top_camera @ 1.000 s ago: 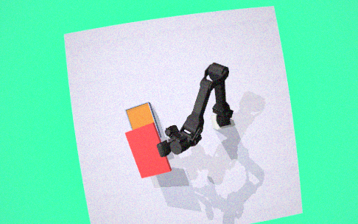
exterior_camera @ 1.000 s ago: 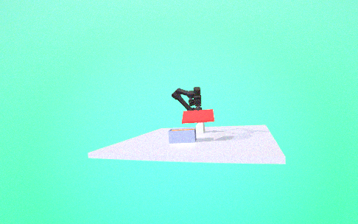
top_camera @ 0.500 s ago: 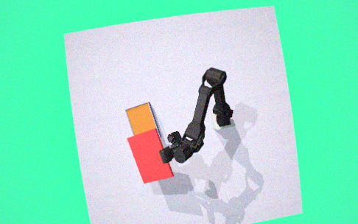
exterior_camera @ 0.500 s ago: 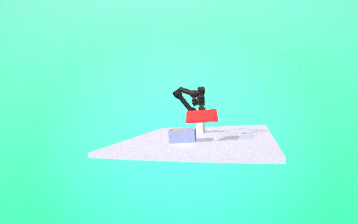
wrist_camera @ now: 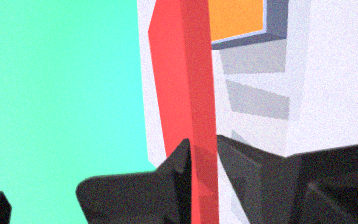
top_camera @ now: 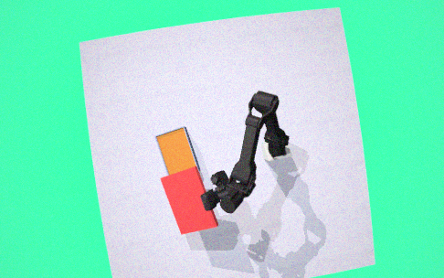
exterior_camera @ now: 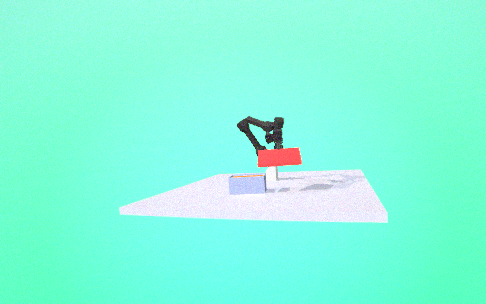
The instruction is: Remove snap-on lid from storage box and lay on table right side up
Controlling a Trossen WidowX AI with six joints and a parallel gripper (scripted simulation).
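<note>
Right now the lid is 70 mm ahead of my gripper tip, 10 mm to the left of it and 30 mm below it. Also, from my gripper tip: storage box 90 mm ahead, 180 mm to the right, 180 mm below.
</note>
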